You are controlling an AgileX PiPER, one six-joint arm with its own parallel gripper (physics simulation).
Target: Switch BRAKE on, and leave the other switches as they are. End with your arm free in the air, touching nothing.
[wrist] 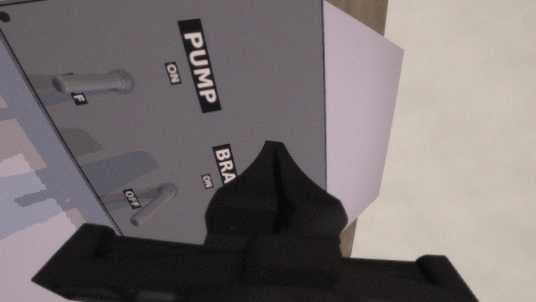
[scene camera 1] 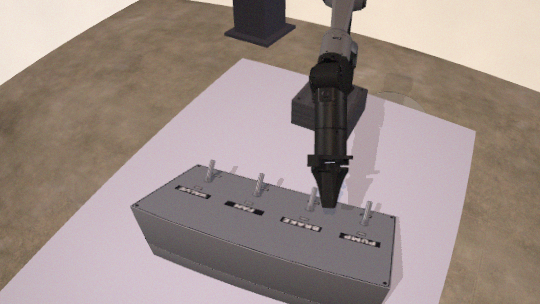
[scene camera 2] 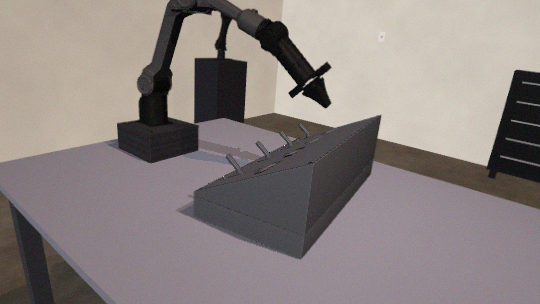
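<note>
The grey sloped panel point(scene camera 1: 250, 250) point(scene camera 2: 345, 170) point(wrist: 280, 65) carries four switch levers. The BRAKE lever point(scene camera 1: 311, 199) point(scene camera 2: 285, 138) point(wrist: 154, 204) leans to its OFF label. The PUMP lever point(scene camera 1: 366, 213) point(wrist: 92, 82) leans to OFF too. The FAN lever point(scene camera 1: 259, 184) and VALVE lever point(scene camera 1: 210, 171) lean the same way in scene camera 1. My gripper point(scene camera 1: 328, 206) point(scene camera 2: 327, 106) point(wrist: 272, 152) is shut with empty fingertips. In scene camera 2 it hangs above the panel, clear of the levers; in scene camera 1 it appears between BRAKE and PUMP. It hides part of the BRAKE label in the wrist view.
The panel stands on the pale table point(scene camera 1: 200, 125) point(scene camera 2: 100, 210). My arm's base block point(scene camera 1: 305, 112) point(scene camera 2: 157, 142) stands beyond the panel's low edge. A dark pedestal point(scene camera 2: 220, 90) stands behind the table, and a black drawer unit point(scene camera 2: 522, 125) stands at the far right.
</note>
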